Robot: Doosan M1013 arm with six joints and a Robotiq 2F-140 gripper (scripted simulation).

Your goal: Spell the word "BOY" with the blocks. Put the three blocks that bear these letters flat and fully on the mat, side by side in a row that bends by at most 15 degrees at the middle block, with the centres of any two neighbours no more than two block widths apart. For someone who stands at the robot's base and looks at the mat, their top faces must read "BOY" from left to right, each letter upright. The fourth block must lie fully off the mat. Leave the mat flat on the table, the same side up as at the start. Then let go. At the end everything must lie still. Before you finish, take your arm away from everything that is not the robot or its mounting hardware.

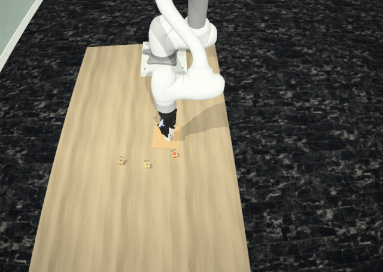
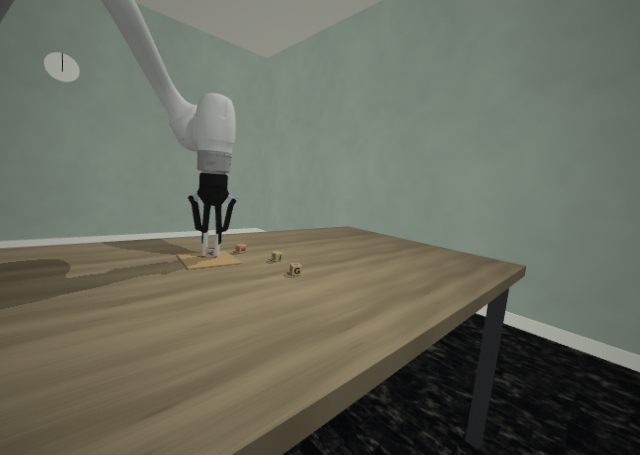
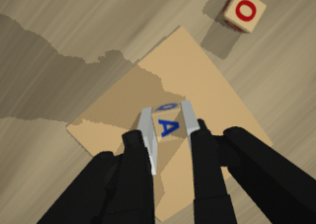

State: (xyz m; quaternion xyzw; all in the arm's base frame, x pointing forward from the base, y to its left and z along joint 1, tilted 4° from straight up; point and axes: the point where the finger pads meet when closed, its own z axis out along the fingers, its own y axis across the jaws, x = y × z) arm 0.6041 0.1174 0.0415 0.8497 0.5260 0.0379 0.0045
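Now: hand 4 cm above the tan square mat, 2 cm to the left of it and 1 cm past it.
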